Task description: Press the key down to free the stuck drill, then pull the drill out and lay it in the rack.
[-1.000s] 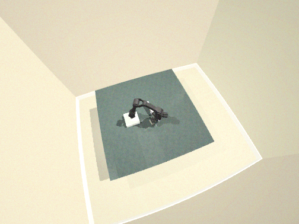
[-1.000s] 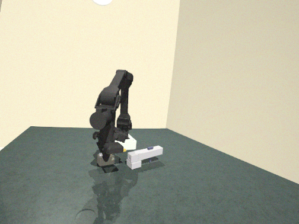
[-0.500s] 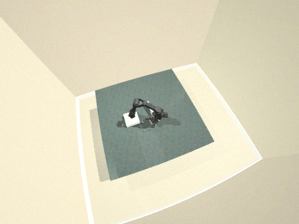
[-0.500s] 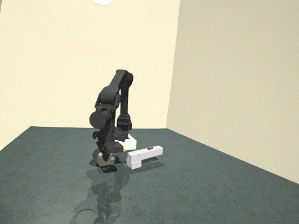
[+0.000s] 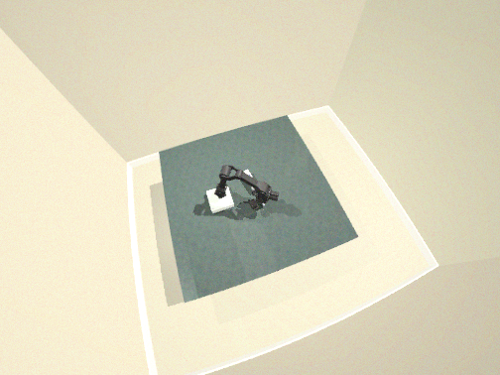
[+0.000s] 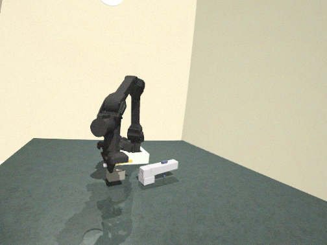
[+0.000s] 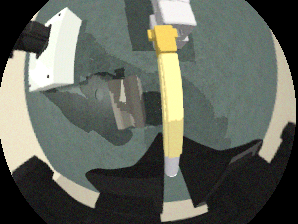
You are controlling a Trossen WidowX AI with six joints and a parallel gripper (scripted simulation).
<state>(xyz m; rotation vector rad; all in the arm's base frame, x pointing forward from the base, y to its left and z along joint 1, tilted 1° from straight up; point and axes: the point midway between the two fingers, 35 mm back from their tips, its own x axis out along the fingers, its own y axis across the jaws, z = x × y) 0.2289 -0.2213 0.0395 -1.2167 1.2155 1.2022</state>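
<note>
My gripper tip is now 40 mm to the right of the yellow drill and 30 mm below it. From my gripper tip the other things lie so: key 240 mm to the left, 30 mm ahead; then grey slatted rack 50 mm behind, 40 mm to the left, 40 mm below; then fixture 210 mm to the left, 30 mm ahead, 10 mm below.
</note>
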